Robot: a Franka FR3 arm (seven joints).
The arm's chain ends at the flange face. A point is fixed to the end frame.
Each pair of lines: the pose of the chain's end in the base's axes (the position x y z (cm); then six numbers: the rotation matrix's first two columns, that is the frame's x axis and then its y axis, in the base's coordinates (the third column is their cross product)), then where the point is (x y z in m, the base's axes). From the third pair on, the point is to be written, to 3 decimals.
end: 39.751, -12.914, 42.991, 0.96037, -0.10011, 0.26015, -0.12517, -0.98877, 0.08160
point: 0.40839 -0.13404 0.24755
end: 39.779, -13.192, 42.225, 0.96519, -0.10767, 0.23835, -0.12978, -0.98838, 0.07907
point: 0.40462 -0.13589 0.23968
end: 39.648, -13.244, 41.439, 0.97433, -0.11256, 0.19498, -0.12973, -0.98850, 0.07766
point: 0.395 -0.135 0.232
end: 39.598, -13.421, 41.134, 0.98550, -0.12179, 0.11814, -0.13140, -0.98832, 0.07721
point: 0.381 -0.135 0.229
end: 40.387, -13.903, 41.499, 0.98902, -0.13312, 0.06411, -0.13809, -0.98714, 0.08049
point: 0.379 -0.139 0.234
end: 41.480, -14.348, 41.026, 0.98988, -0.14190, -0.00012, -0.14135, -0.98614, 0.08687
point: 0.378 -0.142 0.231
